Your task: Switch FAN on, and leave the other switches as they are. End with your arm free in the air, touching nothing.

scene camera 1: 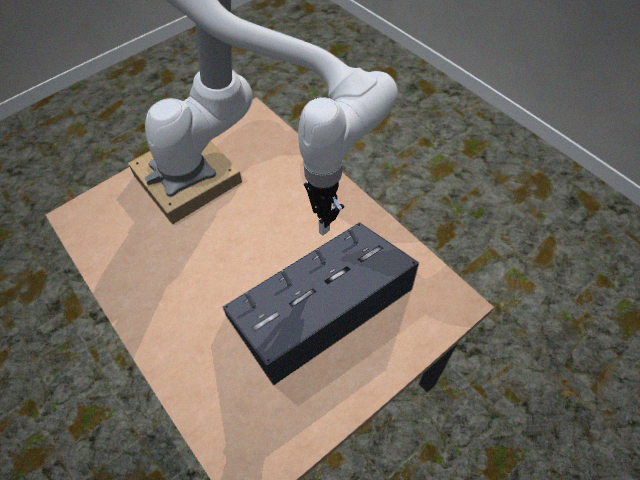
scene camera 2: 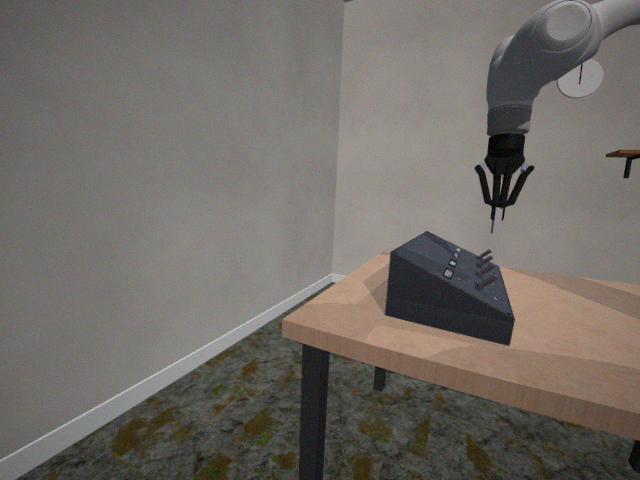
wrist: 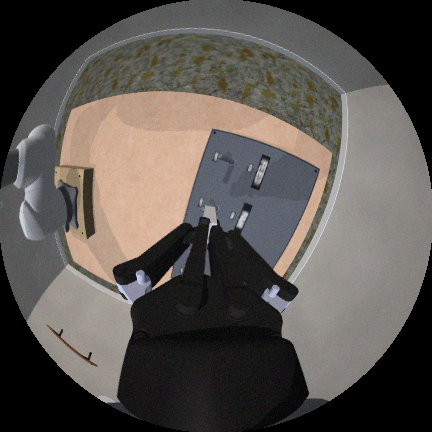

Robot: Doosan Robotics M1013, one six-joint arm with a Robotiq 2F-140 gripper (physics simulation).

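Where they show: gripper, fingertip midpoint: [scene camera 1: 324,231] [scene camera 2: 495,233] [wrist: 208,213]; arm's base, origin of the base link: [scene camera 1: 182,169] [wrist: 66,202].
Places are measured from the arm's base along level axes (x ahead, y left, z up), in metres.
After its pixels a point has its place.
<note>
The dark sloped switch panel [scene camera 1: 330,310] @[y 0.110, x 0.762, z 0.084 m] [scene camera 2: 439,294] @[y 0.386, x 0.665, z 0.016 m] [wrist: 295,200] @[y 0.293, x 0.756, z 0.085 m] stands on the table with several levers. The FAN lever [scene camera 1: 320,256] @[y 0.191, x 0.587, z 0.047 m] [scene camera 2: 484,269] @[y 0.196, x 0.588, z 0.045 m] is second from the FEED end; in the scene views it leans toward the low OFF side, like its neighbours. In the wrist view it is mostly hidden behind the fingertips. The FAN label [scene camera 1: 337,274] @[y 0.198, x 0.665, z 0.049 m] [wrist: 243,219] @[y 0.198, x 0.670, z 0.050 m] is blurred. The FEED lever [scene camera 1: 354,238] @[y 0.311, x 0.587, z 0.041 m] [scene camera 2: 486,281] @[y 0.317, x 0.580, z 0.045 m] [wrist: 226,159] @[y 0.310, x 0.580, z 0.048 m] also leans toward OFF. My gripper [scene camera 1: 324,227] @[y 0.213, x 0.576, z 0.143 m] [scene camera 2: 494,219] [wrist: 208,213] @[y 0.213, x 0.576, z 0.143 m] is shut and empty, above the levers with a gap below it.
The wooden table [scene camera 1: 180,289] @[y -0.198, x 0.388, z -0.064 m] [scene camera 2: 356,304] @[y 0.372, x 0.867, z -0.064 m] [wrist: 135,165] @[y 0.215, x 0.323, z -0.064 m] carries the panel. The arm's wooden base block [scene camera 1: 224,173] @[y 0.115, x 0.094, z -0.005 m] [wrist: 87,200] @[y 0.040, x 0.129, z -0.034 m] stands at the far side of the table. A wall shelf [scene camera 2: 622,153] [wrist: 72,346] is away from the panel.
</note>
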